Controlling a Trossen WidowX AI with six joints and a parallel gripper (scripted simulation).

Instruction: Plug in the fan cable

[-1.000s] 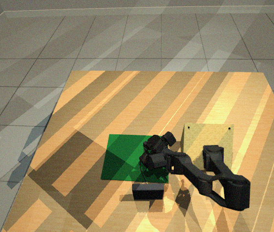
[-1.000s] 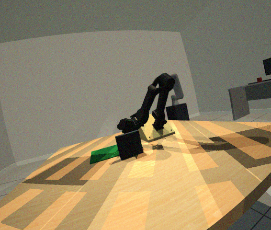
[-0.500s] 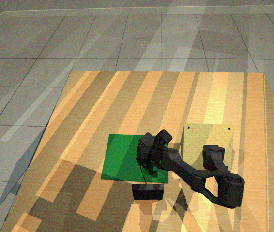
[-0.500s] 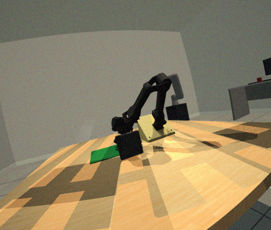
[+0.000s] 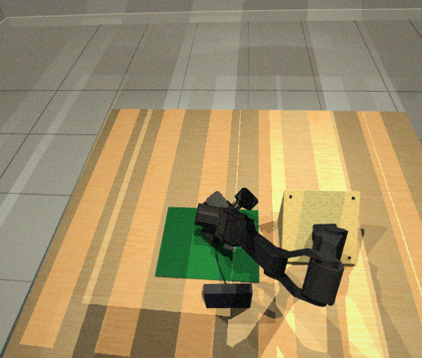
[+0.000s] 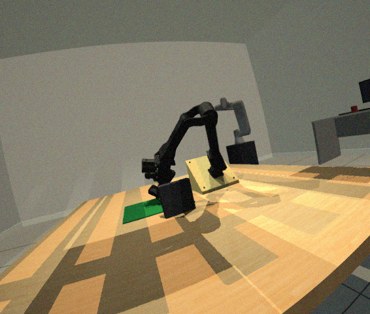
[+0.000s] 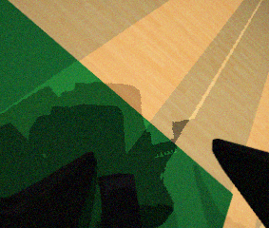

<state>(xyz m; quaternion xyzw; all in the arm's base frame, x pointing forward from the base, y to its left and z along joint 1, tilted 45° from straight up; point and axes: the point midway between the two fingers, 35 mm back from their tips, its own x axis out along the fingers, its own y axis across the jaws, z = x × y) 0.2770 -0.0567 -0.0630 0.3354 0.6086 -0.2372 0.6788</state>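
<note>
Right now the dark plug is 40 mm to the left of my gripper tip and 10 mm below it. Round my gripper tip: green board (90 mm to the left, 50 mm ahead, 40 mm below); black fan (270 mm to the left, 30 mm above).
</note>
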